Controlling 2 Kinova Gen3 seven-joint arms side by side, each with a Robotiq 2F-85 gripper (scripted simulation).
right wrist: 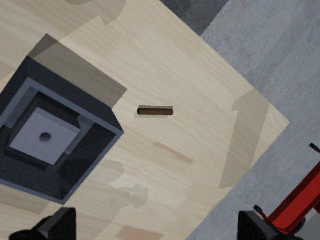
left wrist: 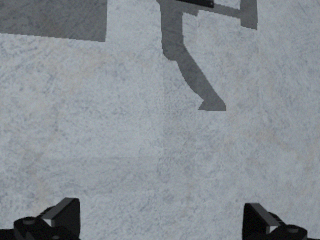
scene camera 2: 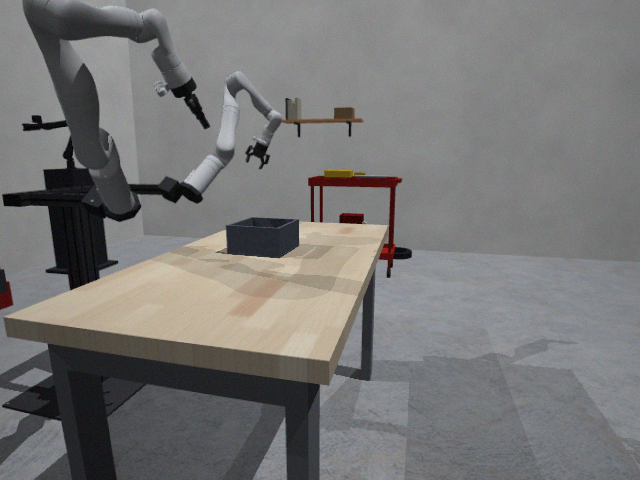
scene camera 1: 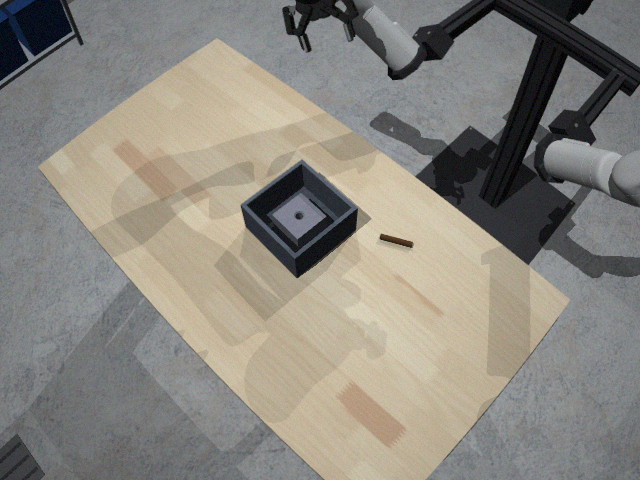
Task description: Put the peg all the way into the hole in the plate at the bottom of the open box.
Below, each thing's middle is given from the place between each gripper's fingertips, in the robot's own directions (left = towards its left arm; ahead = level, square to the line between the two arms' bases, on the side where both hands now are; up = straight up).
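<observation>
From my right hand, the grey plate (scene camera 1: 299, 220) is 39 cm below, 7 cm to the left and 17 cm ahead. There's a dark box (scene camera 1: 341, 214) too, and that's far below my right hand, a bit to the left of it and a good way ahead of it.
My left gripper, now, is 22 cm above the grey plate, 103 cm to the left of it and 44 cm short of it. The dark box is some way below my left hand, far to the right of it and far ahead of it.
</observation>
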